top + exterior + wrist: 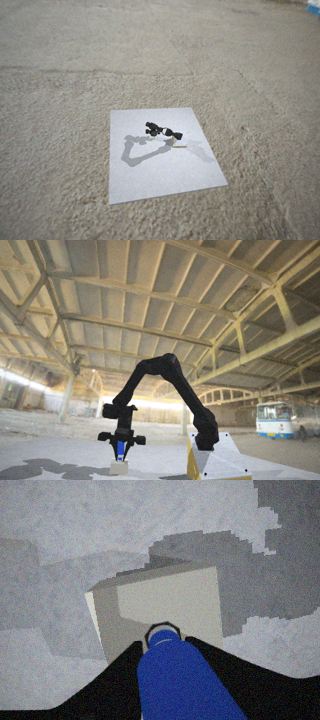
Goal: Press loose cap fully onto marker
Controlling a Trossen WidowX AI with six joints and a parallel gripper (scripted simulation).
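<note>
The beige holder block lies 20 mm below my gripper tip. From my gripper tip the other things lie so: blue cap: 50 mm above.
</note>
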